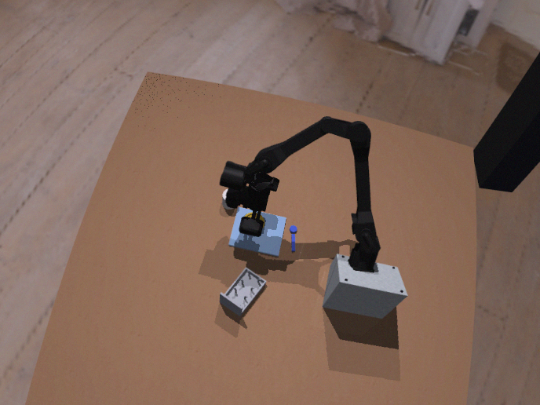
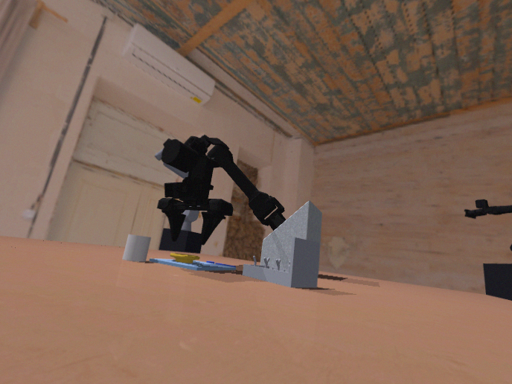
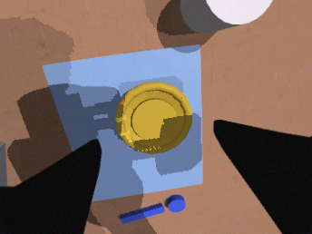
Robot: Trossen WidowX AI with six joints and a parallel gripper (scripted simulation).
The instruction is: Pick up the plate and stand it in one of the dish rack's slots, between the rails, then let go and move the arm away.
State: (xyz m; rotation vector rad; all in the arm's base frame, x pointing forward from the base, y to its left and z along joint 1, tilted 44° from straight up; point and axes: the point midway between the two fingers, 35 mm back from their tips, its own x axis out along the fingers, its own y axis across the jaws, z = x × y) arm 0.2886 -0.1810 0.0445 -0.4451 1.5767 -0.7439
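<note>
The yellow plate is 30 mm below my gripper tip. From my gripper tip the other things lie so: blue object: 120 mm behind, 40 mm below, 30 mm to the left; white cylinder: 80 mm ahead, 70 mm to the right, 20 mm below; grey dish rack: 220 mm to the left, 20 mm below, 20 mm ahead.
</note>
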